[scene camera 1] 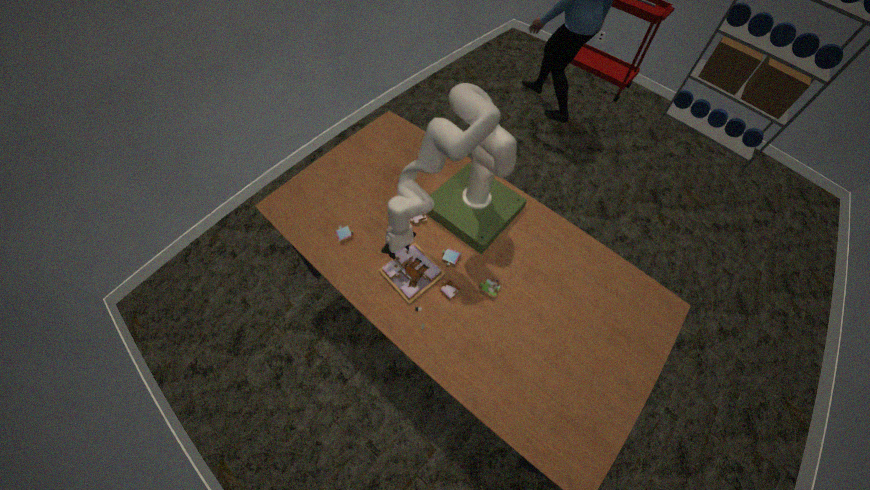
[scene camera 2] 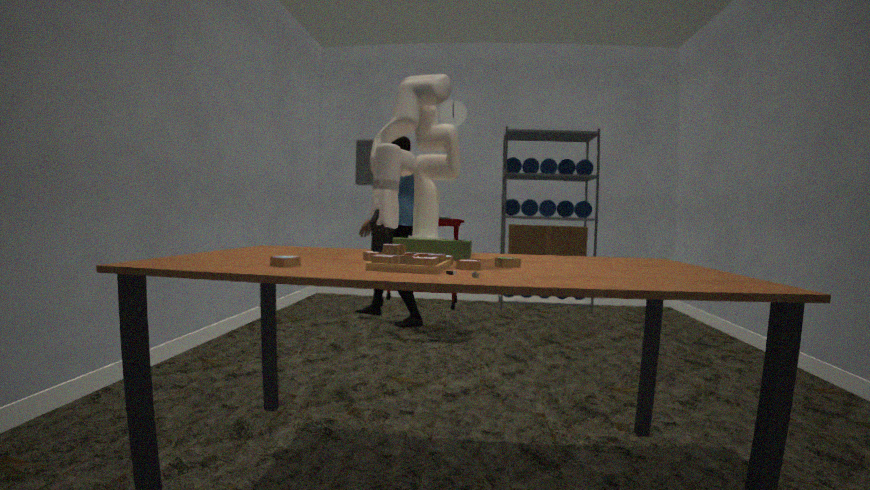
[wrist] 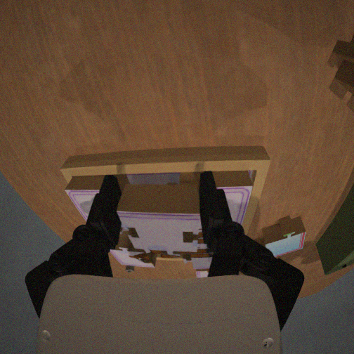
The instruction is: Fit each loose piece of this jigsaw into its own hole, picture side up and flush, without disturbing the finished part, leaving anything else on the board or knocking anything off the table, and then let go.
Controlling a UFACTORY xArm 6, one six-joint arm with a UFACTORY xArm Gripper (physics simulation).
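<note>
My gripper [scene camera 1: 398,250] [scene camera 2: 390,243] [wrist: 159,187] is shut on a lilac jigsaw piece [scene camera 2: 393,248] [wrist: 160,227] with a purple border line. It holds the piece picture side up over the edge of the framed board [scene camera 1: 395,287] [scene camera 2: 401,267] [wrist: 165,159]. In the wrist view a grey-lilac hole floor [wrist: 152,178] shows beyond the piece, between two corner pieces. Loose on the table lie a pale blue piece [scene camera 1: 344,233] [scene camera 2: 285,261], a pink piece [scene camera 1: 418,219] beyond the gripper, a blue piece [scene camera 1: 451,256] [wrist: 287,242], another pink piece [scene camera 1: 449,290] [scene camera 2: 468,264] and a green piece [scene camera 1: 490,287] [scene camera 2: 507,262].
The arm stands on a green base block [scene camera 1: 456,213] [scene camera 2: 450,246] [wrist: 342,240] behind the board. Two tiny objects, one dark [scene camera 1: 418,309] [scene camera 2: 450,272] and one greenish [scene camera 1: 423,326] [scene camera 2: 475,275], lie near the front table edge. A person [scene camera 1: 566,48] stands behind the table.
</note>
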